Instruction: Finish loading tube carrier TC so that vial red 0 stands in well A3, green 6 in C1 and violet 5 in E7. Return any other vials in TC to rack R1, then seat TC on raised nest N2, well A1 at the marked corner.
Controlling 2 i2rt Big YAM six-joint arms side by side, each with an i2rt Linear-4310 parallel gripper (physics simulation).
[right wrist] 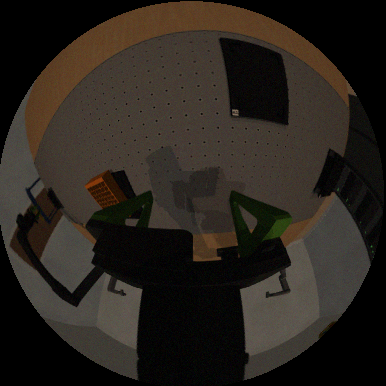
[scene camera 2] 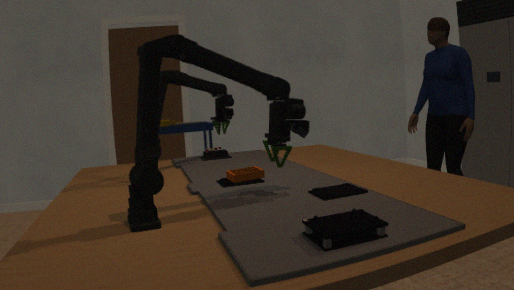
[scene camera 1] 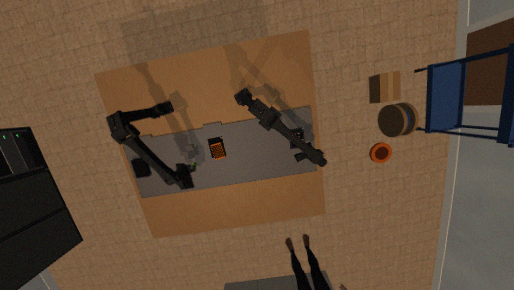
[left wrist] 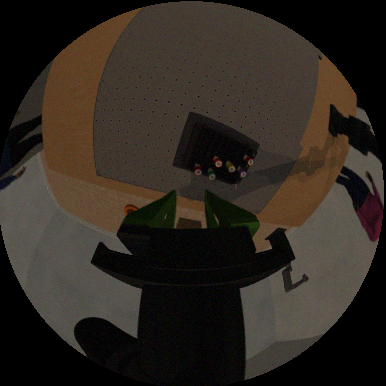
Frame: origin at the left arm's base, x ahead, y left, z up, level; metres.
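Where they show: left gripper, fingertip midpoint: [right wrist: 39, 205] [scene camera 2: 221, 134] [left wrist: 189, 193]; right gripper, fingertip midpoint: [right wrist: 190, 194] [scene camera 2: 276, 164] [scene camera 1: 190, 163]; right arm's base, link origin: [right wrist: 228, 249] [scene camera 2: 144, 224] [scene camera 1: 165, 108].
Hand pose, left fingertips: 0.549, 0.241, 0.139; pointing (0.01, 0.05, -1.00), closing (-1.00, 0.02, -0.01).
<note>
Each offset is from my left fingertips to the top centre of the thing, as dx, dy, dz. Level surfaces: height alone.
The orange carrier TC @(-0.270, -0.625, -0.082) [scene camera 1: 217, 150] [scene camera 2: 245, 174] [right wrist: 106, 190] sits at mid-board; no caps show above it. The black vial rack @(-0.056, -0.012, -0.090) [scene camera 2: 216, 154] [left wrist: 207, 137] holds a green vial @(-0.038, +0.018, -0.071) [left wrist: 212, 175], violet vial @(-0.098, +0.010, -0.071) [left wrist: 242, 173], yellow vial @(-0.073, +0.001, -0.071) [left wrist: 231, 167] and red vials @(-0.047, -0.008, -0.071) [left wrist: 218, 162] @(-0.013, +0.008, -0.071) [left wrist: 198, 170] @(-0.107, -0.015, -0.071) [left wrist: 250, 161]; their numbers are too dim to read. My left gripper [scene camera 2: 221, 128] [left wrist: 189, 193] is partly open and empty, above the rack. My right gripper [scene camera 2: 277, 161] [right wrist: 190, 194] is wide open and empty, high over the board. The raised nest @(-0.454, -1.298, -0.082) [scene camera 1: 140, 168] [scene camera 2: 345, 225] [right wrist: 327, 172] stands near the board's end.
A flat black plate @(-0.177, -1.028, -0.112) [scene camera 2: 338, 191] [right wrist: 255, 80] lies on the perforated board @(dz -0.126) [scene camera 1: 250, 155] [scene camera 2: 415, 225], its A1 label visible in the right wrist view. TC rests on a black base @(-0.298, -0.628, -0.114) [scene camera 1: 215, 141] [scene camera 2: 220, 183]. A person [scene camera 2: 447, 85] stands behind the table.
</note>
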